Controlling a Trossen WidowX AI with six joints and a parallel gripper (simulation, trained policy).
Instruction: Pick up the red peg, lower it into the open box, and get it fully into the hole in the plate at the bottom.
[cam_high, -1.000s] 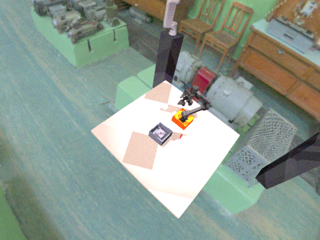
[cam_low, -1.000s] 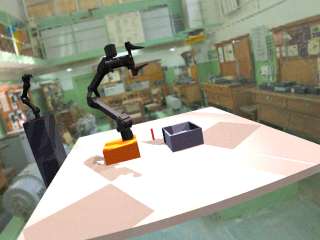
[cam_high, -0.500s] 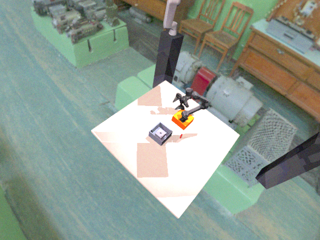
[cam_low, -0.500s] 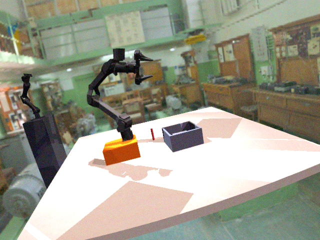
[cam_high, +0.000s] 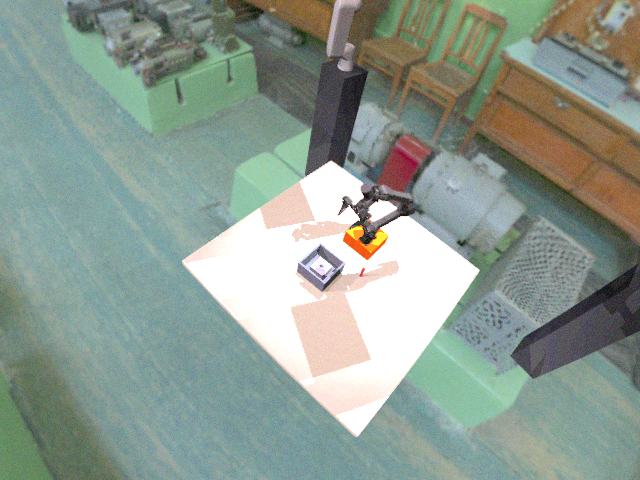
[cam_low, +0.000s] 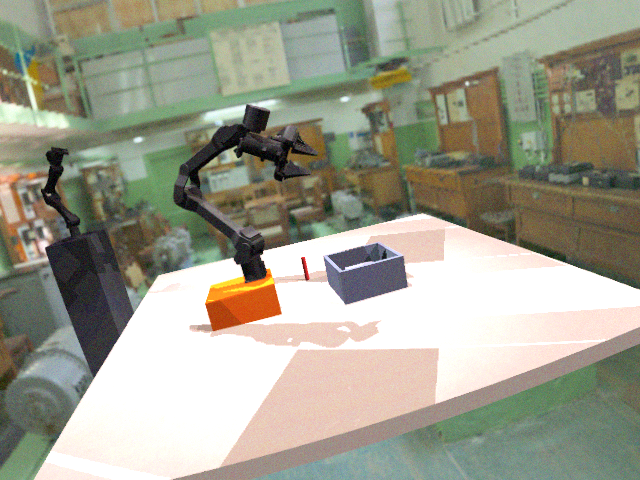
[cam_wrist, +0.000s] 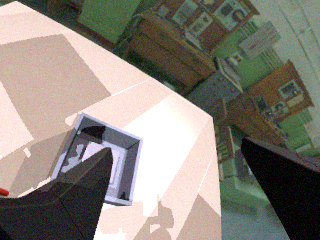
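Right now my gripper tip is 35 cm above the red peg, 17 cm to the right of it and 9 cm past it. The rest, counted from my gripper tip: grey box: 36 cm below, 9 cm ahead, 1 cm to the left.
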